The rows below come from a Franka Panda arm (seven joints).
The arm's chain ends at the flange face. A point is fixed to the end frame.
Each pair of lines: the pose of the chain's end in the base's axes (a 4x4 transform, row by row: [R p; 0 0 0 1], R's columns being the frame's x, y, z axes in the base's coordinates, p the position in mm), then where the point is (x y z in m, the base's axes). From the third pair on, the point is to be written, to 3 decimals.
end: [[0.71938 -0.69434 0.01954 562.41], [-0.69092 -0.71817 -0.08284 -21.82], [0.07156 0.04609 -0.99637 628.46], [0 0 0 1]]
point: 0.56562 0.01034 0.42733
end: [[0.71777 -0.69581 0.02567 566.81], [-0.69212 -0.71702 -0.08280 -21.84], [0.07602 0.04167 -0.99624 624.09], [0 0 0 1]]
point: 0.57134 0.01033 0.42298
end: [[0.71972 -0.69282 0.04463 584.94], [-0.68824 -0.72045 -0.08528 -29.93], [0.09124 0.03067 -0.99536 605.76], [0 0 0 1]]
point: 0.593 0.002 0.405
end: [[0.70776 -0.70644 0.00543 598.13], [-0.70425 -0.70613 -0.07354 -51.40], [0.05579 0.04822 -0.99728 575.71], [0 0 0 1]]
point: 0.599 -0.017 0.375
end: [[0.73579 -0.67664 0.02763 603.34], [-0.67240 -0.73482 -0.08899 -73.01], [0.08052 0.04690 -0.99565 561.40], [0 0 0 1]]
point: 0.607 -0.042 0.360
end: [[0.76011 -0.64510 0.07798 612.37], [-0.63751 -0.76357 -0.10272 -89.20], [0.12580 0.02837 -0.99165 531.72], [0 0 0 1]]
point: 0.624 -0.061 0.330
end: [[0.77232 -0.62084 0.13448 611.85], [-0.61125 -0.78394 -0.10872 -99.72], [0.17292 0.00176 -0.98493 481.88], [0 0 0 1]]
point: 0.633 -0.073 0.281
